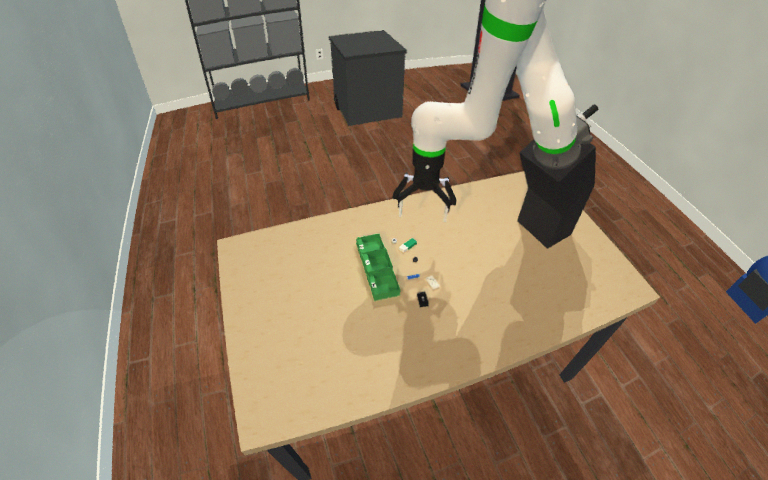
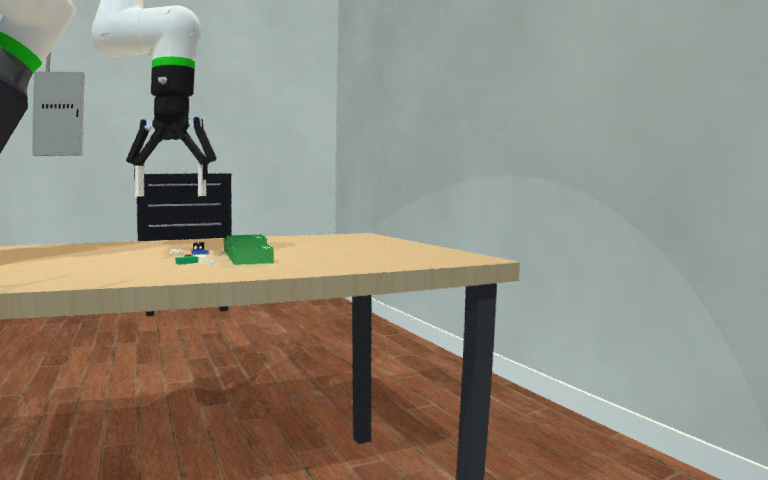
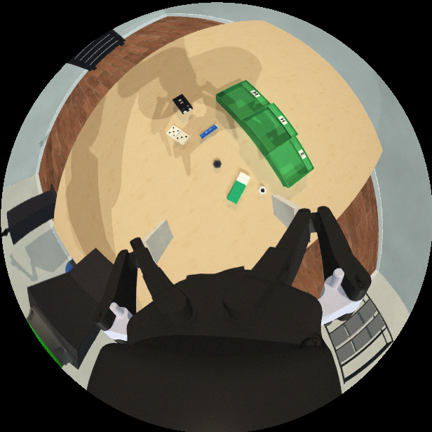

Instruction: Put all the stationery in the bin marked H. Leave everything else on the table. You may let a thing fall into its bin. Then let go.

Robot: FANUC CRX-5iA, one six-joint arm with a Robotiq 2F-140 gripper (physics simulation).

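Frame: origin at the arm's base, x ahead, y left, z up, level; centimetres.
Seen in the pictures: gripper, fingertip midpoint: (image 1: pixel 422 216) (image 2: pixel 170 196); arm's base, origin of the base link: (image 1: pixel 556 149).
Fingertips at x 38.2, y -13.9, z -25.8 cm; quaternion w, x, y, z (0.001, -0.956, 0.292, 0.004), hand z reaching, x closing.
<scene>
Offsets run from my fingertips to a thing's middle. "spot": to the spot under its first point.
My gripper (image 1: pixel 423 213) (image 2: pixel 171 192) (image 3: pixel 219 216) is open and empty, pointing down high above the table. A green and white eraser @[dx +4.0, dy -1.3, dz -13.6 cm] (image 1: pixel 408 245) (image 2: pixel 186 259) (image 3: pixel 238 187) lies on the table beside the green bins. A small blue bar-shaped thing @[dx +9.1, dy +11.6, dz -13.7 cm] (image 1: pixel 413 276) (image 2: pixel 199 252) (image 3: pixel 208 131) lies nearer the bin marked M; I cannot tell exactly what it is. The bin marked H @[spot: dx +15.8, dy +0.8, dz -13.5 cm] (image 1: pixel 380 260) (image 3: pixel 267 127) is the middle one of three joined green bins, and no object shows inside it. The eraser and the blue thing are apart from the bins.
A white domino @[dx +4.3, dy +16.4, dz -13.9 cm] (image 1: pixel 433 282) (image 3: pixel 177 134), a black 9V battery @[dx +10.6, dy +21.0, dz -13.3 cm] (image 1: pixel 422 299) (image 3: pixel 182 103), a small dark round thing @[dx +4.7, dy +5.3, dz -13.8 cm] (image 1: pixel 415 259) (image 3: pixel 217 163) and a small white ring-like thing @[dx +7.3, dy -5.5, dz -13.8 cm] (image 1: pixel 394 241) (image 3: pixel 262 190) lie nearby. Bins E @[spot: dx +15.6, dy -7.8, dz -13.5 cm] (image 1: pixel 370 243) (image 3: pixel 290 162) and M (image 1: pixel 385 284) (image 3: pixel 243 99) flank H.
</scene>
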